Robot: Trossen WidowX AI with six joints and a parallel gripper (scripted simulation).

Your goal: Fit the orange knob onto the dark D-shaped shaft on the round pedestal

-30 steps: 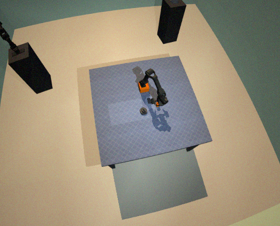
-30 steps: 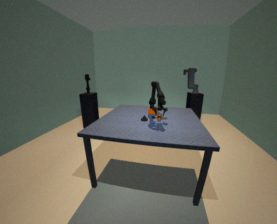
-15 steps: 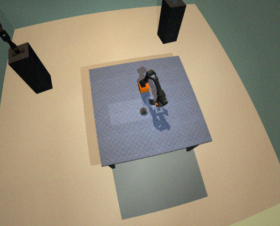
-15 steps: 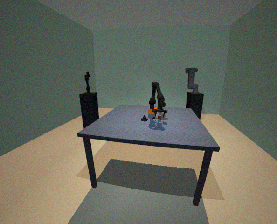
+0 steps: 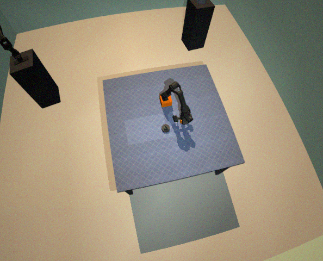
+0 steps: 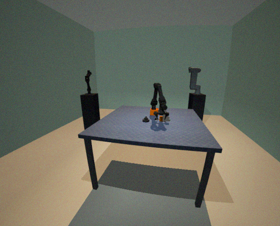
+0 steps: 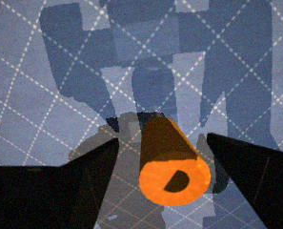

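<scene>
Right now my gripper tip is 190 mm to the left of the dark shaft, 20 mm below it and 10 mm short of it. Also, from my gripper tip: orange knob 20 mm above.
</scene>
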